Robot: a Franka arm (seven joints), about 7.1 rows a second.
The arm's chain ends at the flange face. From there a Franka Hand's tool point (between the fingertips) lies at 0.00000 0.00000 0.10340 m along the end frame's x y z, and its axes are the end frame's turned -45 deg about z.
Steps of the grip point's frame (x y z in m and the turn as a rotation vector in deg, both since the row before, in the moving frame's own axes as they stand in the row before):
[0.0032 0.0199 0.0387 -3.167 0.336 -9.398]
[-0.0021 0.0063 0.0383 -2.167 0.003 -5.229]
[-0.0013 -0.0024 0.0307 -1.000 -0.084 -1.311]
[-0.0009 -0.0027 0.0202 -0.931 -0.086 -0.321]
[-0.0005 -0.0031 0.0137 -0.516 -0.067 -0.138]
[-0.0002 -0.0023 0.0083 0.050 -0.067 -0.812]
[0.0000 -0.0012 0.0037 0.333 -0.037 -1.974]
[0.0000 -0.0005 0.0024 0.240 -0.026 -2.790]
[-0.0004 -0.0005 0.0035 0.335 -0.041 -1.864]
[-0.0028 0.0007 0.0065 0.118 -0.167 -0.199]
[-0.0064 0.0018 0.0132 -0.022 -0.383 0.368]
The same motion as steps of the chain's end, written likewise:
[0.0116 0.0086 0.0389 -2.002 2.477 -9.398]
[0.0001 0.0033 0.0384 -1.530 1.534 -5.229]
[-0.0038 -0.0021 0.0307 -0.767 0.648 -1.311]
[-0.0036 -0.0026 0.0202 -0.719 0.598 -0.321]
[-0.0031 -0.0026 0.0137 -0.412 0.317 -0.138]
[-0.0016 -0.0015 0.0083 -0.012 -0.083 -0.812]
[-0.0004 -0.0005 0.0037 0.209 -0.262 -1.974]
[0.0000 -0.0001 0.0024 0.151 -0.188 -2.790]
[-0.0002 0.0003 0.0035 0.208 -0.266 -1.864]
[-0.0011 0.0024 0.0065 -0.035 -0.202 -0.199]
[-0.0028 0.0053 0.0132 -0.286 -0.255 0.368]

